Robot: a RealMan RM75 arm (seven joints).
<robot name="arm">
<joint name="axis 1" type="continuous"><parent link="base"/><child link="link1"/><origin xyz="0 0 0.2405" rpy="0 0 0"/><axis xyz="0 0 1"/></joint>
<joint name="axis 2" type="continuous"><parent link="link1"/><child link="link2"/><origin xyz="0 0 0" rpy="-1.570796 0 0"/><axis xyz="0 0 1"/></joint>
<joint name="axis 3" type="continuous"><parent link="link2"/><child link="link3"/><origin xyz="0 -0.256 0" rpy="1.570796 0 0"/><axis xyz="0 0 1"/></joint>
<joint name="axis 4" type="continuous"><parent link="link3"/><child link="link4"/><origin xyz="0 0 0" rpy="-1.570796 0 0"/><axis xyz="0 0 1"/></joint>
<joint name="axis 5" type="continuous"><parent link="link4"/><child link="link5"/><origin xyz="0 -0.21 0" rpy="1.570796 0 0"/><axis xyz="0 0 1"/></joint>
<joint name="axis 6" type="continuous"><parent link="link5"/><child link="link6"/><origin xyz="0 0 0" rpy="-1.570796 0 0"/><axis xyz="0 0 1"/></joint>
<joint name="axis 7" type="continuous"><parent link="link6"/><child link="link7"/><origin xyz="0 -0.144 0" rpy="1.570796 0 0"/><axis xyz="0 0 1"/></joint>
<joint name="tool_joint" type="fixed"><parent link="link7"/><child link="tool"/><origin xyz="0 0 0" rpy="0 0 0"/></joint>
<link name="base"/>
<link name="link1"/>
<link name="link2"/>
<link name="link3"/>
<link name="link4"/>
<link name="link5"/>
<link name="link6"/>
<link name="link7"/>
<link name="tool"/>
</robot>
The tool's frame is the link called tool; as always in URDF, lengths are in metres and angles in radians. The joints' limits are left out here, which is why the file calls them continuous.
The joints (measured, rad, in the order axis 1, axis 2, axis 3, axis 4, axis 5, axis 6, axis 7), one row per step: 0.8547, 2.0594, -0.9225, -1.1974, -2.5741, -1.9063, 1.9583; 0.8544, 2.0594, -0.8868, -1.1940, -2.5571, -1.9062, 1.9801; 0.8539, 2.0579, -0.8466, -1.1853, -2.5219, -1.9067, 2.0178; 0.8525, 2.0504, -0.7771, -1.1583, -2.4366, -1.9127, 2.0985; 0.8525, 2.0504, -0.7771, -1.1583, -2.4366, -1.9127, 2.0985; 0.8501, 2.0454, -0.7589, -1.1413, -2.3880, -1.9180, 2.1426; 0.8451, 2.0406, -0.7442, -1.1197, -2.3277, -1.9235, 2.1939; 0.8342, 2.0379, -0.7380, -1.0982, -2.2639, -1.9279, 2.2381; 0.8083, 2.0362, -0.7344, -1.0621, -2.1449, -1.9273, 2.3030; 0.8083, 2.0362, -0.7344, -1.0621, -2.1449, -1.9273, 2.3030; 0.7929, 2.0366, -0.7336, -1.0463, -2.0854, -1.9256, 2.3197; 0.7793, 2.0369, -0.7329, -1.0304, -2.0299, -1.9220, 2.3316; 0.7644, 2.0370, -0.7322, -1.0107, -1.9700, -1.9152, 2.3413; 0.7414, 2.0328, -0.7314, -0.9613, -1.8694, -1.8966, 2.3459; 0.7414, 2.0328, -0.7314, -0.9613, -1.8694, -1.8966, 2.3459; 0.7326, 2.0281, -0.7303, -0.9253, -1.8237, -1.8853, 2.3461; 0.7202, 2.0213, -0.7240, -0.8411, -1.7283, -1.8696, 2.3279; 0.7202, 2.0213, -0.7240, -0.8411, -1.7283, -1.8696, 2.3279
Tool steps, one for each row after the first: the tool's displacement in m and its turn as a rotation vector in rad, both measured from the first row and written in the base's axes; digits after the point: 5 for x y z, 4 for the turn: 0.00002, 0.00105, 0.00313, 0.0207, 0.0408, -0.0349; -0.00119, 0.00196, 0.00626, 0.0406, 0.1021, -0.0849; -0.00447, 0.00283, 0.01224, 0.0608, 0.2307, -0.1858; -0.00447, 0.00283, 0.01224, 0.0608, 0.2307, -0.1858; -0.00672, 0.00215, 0.01371, 0.0553, 0.2888, -0.2343; -0.00935, 0.00074, 0.01454, 0.0416, 0.3557, -0.2900; -0.01099, -0.00187, 0.01422, 0.0207, 0.4204, -0.3401; -0.01313, -0.00665, 0.01362, -0.0160, 0.5376, -0.4165; -0.01313, -0.00665, 0.01362, -0.0160, 0.5376, -0.4165; -0.01364, -0.00917, 0.01383, -0.0326, 0.5965, -0.4397; -0.01416, -0.01107, 0.01435, -0.0461, 0.6525, -0.4580; -0.01423, -0.01267, 0.01513, -0.0579, 0.7146, -0.4773; -0.01238, -0.01366, 0.01681, -0.0720, 0.8226, -0.5106; -0.01238, -0.01366, 0.01681, -0.0720, 0.8226, -0.5106; -0.01007, -0.01328, 0.01729, -0.0779, 0.8747, -0.5347; -0.00599, -0.01284, 0.01752, -0.0945, 0.9906, -0.5708; -0.00599, -0.01284, 0.01752, -0.0945, 0.9906, -0.5708
